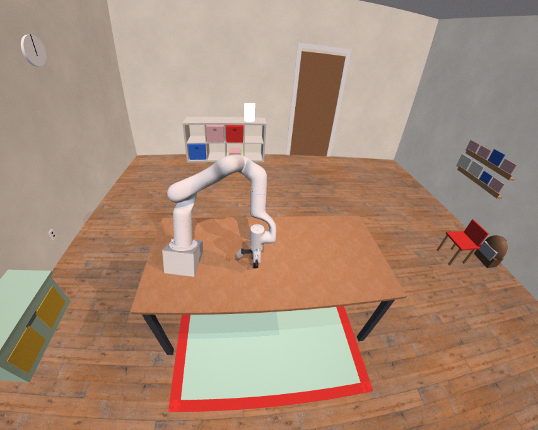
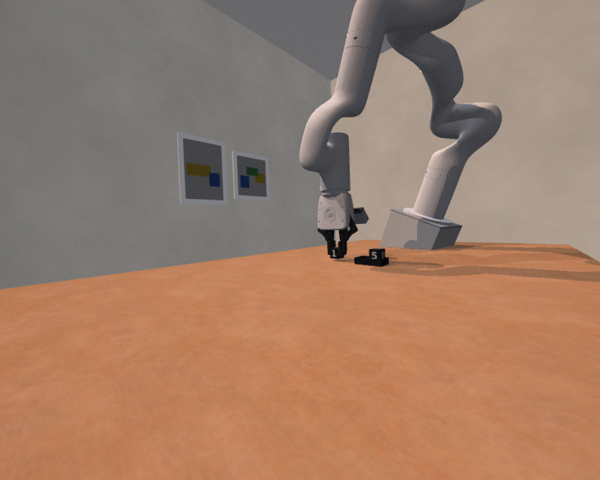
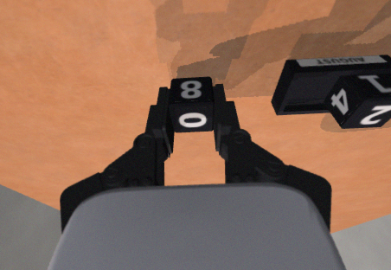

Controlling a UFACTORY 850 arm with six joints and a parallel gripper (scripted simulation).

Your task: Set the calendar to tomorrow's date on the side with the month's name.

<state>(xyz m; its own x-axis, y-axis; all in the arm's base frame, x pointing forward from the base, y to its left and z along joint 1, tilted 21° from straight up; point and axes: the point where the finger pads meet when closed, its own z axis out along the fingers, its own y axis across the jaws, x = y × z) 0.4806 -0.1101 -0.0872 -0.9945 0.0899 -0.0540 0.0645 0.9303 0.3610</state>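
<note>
My gripper is now 1 cm above the black cube. The rest, counted from my hand: black calendar tray (1 cm ahead, 11 cm to the left, 3 cm below); calendar cube (1 cm ahead, 12 cm to the left, 1 cm below).
</note>
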